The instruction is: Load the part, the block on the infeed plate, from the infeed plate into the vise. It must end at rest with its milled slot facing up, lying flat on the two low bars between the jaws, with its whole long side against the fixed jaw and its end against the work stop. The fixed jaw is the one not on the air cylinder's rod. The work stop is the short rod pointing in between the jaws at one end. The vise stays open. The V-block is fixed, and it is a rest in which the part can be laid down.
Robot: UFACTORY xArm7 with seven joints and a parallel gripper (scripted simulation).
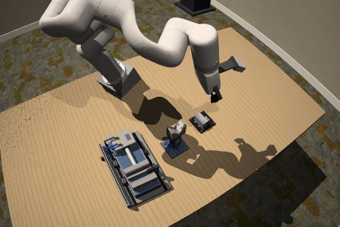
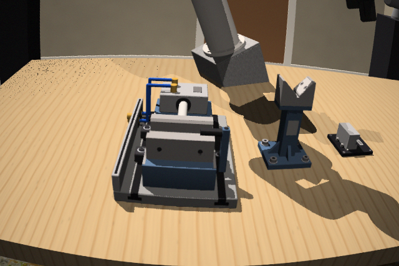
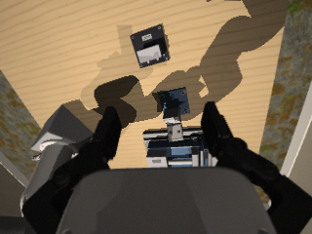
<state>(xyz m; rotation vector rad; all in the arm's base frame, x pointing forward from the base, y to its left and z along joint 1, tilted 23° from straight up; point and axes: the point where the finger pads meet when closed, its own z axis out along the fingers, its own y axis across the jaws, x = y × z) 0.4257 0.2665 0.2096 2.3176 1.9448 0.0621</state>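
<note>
Now: hand 5 cm past the part, 6 cm to the right of it and 29 cm above it. The rest, counted from my hand: blue base 1 cm behind, 12 cm to the right, 31 cm below; blue stand 1 cm behind, 12 cm to the right, 26 cm below; black infeed plate 5 cm behind, 6 cm to the left, 31 cm below.
</note>
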